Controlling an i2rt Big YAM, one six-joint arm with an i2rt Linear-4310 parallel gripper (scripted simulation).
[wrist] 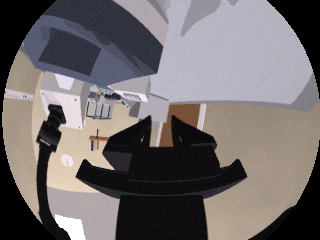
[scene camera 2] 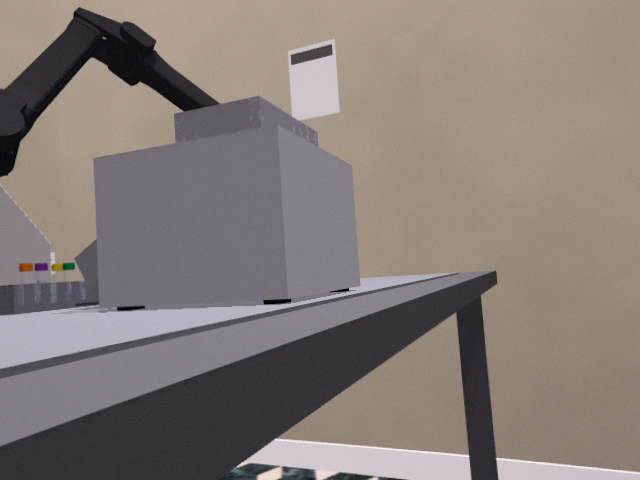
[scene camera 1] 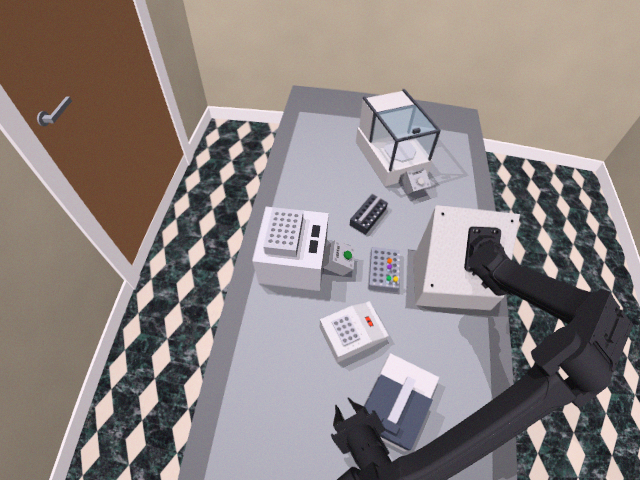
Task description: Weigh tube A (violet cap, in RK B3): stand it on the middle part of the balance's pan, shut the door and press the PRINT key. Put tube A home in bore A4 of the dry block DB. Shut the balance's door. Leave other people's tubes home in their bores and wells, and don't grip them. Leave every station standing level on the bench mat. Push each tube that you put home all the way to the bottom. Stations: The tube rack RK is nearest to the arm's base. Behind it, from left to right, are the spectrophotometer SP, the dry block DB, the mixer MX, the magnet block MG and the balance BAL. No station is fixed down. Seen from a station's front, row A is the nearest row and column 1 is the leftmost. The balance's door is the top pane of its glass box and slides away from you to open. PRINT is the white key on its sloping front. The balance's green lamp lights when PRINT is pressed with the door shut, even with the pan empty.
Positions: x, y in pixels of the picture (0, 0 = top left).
Labels:
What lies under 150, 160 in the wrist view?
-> My gripper.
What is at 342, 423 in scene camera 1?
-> My gripper.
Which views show the dry block DB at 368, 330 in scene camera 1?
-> The wrist view and scene camera 1 only.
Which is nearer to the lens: the balance BAL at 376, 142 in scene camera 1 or the dry block DB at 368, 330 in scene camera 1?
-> The dry block DB.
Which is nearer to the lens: the balance BAL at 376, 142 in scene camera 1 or the tube rack RK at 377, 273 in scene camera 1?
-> The tube rack RK.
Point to a black magnet block MG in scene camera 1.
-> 364, 223

